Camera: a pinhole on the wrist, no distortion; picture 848 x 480 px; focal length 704.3 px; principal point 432.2 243.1 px. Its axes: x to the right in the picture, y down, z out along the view. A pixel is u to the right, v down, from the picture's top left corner.
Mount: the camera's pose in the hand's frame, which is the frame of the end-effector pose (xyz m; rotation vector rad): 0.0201 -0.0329 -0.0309 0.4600 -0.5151 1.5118
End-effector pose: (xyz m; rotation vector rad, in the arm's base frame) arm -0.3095 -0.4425 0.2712 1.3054 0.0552 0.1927
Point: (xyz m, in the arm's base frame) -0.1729 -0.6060 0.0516
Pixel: 146 25
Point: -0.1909 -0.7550 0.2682
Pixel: 772 122
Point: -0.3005 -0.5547 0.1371
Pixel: 251 397
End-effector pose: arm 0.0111 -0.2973 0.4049 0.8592 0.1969 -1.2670
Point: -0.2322 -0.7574 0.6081
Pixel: 751 37
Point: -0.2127 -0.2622 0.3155
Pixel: outside the picture
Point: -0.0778 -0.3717 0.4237
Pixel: 648 242
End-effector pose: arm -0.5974 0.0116 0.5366 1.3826 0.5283 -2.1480
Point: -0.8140 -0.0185 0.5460
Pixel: 621 47
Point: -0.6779 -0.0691 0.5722
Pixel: outside the picture
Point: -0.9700 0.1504 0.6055
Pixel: 227 197
